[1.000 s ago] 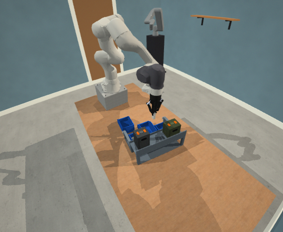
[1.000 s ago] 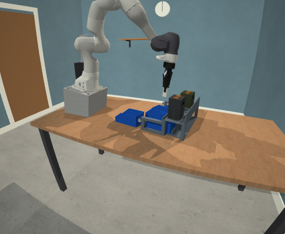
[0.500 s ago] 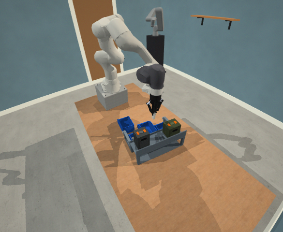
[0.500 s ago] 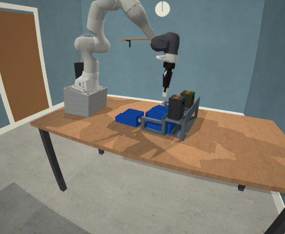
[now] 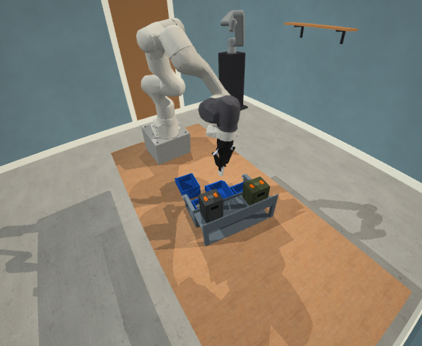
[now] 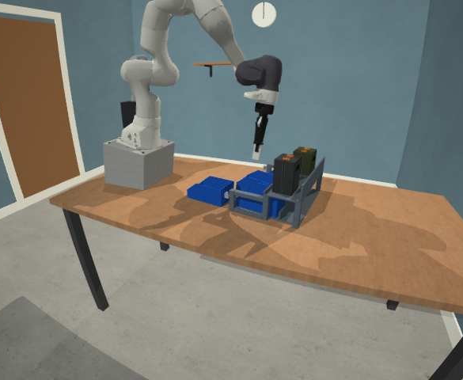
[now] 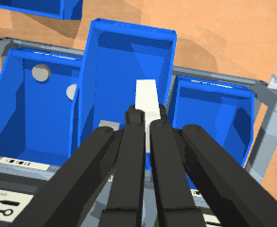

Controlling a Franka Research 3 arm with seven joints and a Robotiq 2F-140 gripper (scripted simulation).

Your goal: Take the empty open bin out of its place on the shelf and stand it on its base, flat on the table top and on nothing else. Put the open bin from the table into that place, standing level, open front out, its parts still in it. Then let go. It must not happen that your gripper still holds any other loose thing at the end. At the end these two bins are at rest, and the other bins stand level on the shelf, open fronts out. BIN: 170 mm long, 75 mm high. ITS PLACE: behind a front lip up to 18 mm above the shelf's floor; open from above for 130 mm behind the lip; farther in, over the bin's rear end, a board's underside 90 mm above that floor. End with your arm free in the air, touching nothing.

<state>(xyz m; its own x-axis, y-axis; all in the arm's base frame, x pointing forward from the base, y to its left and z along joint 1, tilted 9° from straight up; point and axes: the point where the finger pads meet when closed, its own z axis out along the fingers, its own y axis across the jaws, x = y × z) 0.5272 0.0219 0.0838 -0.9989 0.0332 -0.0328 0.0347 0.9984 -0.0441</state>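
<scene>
Right now the shelf lip is 17 cm below my hand, 2 cm to the right of it and 1 cm behind it. The rest, counted from my hand: black box (18 cm to the right, 15 cm ahead, 2 cm below); then green box (20 cm ahead, 5 cm to the left, 3 cm below).
</scene>
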